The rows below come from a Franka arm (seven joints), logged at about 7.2 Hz.
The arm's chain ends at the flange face. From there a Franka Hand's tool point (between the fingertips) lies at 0.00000 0.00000 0.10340 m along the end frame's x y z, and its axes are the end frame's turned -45 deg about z.
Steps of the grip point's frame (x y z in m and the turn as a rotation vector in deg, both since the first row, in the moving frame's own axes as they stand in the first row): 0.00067 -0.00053 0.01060 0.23 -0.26 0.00; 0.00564 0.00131 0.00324 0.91 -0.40 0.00; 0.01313 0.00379 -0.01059 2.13 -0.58 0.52; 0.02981 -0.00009 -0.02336 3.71 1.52 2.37; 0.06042 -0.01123 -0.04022 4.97 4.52 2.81; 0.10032 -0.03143 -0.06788 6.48 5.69 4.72
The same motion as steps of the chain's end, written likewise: 0.00072 -0.00089 0.01060 -0.02 -0.35 0.00; 0.00659 -0.00241 0.00326 0.36 -0.93 0.00; 0.01541 -0.00461 -0.01051 1.10 -1.92 0.52; 0.02367 -0.01442 -0.02311 3.70 -1.55 2.37; 0.03506 -0.03857 -0.03951 6.71 -0.32 2.81; 0.04908 -0.07767 -0.06671 8.61 -0.56 4.72
